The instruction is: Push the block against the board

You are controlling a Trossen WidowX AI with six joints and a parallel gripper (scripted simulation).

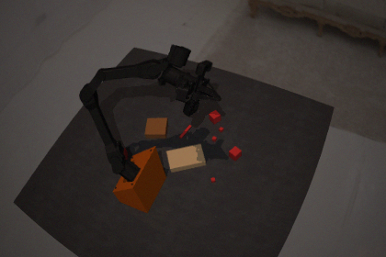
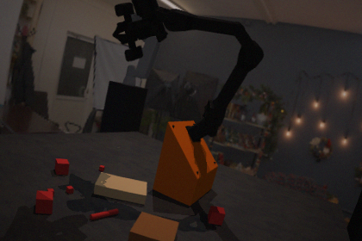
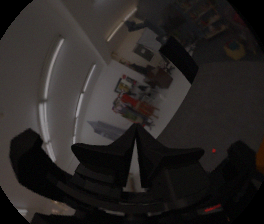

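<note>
The thin red stick lies 150 mm ahead of my gripper tip, 270 mm to the left of it and 480 mm below it. Round my gripper tip: board 20 mm ahead, 190 mm to the left, 470 mm below; square block 110 mm ahead, 400 mm to the left, 470 mm below.
</note>
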